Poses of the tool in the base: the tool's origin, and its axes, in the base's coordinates. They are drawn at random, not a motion.
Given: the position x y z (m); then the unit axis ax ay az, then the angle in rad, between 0 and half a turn.
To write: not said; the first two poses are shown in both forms.
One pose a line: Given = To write
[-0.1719 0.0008 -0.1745 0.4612 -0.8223 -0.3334 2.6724] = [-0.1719 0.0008 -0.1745 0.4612 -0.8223 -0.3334 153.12]
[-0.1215 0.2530 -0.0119 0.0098 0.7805 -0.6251 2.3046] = [-0.1215 0.2530 -0.0119 0.0098 0.7805 -0.6251 132.04]
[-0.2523 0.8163 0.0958 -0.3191 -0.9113 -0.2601 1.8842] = [-0.2523 0.8163 0.0958 -0.3191 -0.9113 -0.2601 107.96]
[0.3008 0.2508 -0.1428 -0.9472 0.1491 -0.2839 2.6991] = [0.3008 0.2508 -0.1428 -0.9472 0.1491 -0.2839 154.65]
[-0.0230 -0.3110 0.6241 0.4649 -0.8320 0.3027 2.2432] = [-0.0230 -0.3110 0.6241 0.4649 -0.8320 0.3027 128.53]
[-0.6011 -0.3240 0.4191 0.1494 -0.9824 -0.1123 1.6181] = [-0.6011 -0.3240 0.4191 0.1494 -0.9824 -0.1123 92.71]
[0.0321 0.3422 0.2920 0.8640 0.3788 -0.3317 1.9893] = [0.0321 0.3422 0.2920 0.8640 0.3788 -0.3317 113.98]
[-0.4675 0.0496 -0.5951 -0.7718 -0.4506 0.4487 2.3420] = [-0.4675 0.0496 -0.5951 -0.7718 -0.4506 0.4487 134.19]
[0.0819 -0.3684 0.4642 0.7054 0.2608 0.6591 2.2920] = [0.0819 -0.3684 0.4642 0.7054 0.2608 0.6591 131.32]
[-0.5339 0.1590 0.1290 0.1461 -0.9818 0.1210 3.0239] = [-0.5339 0.1590 0.1290 0.1461 -0.9818 0.1210 173.26]
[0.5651 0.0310 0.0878 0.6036 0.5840 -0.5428 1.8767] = [0.5651 0.0310 0.0878 0.6036 0.5840 -0.5428 107.53]
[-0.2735 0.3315 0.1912 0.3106 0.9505 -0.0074 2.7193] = [-0.2735 0.3315 0.1912 0.3106 0.9505 -0.0074 155.80]
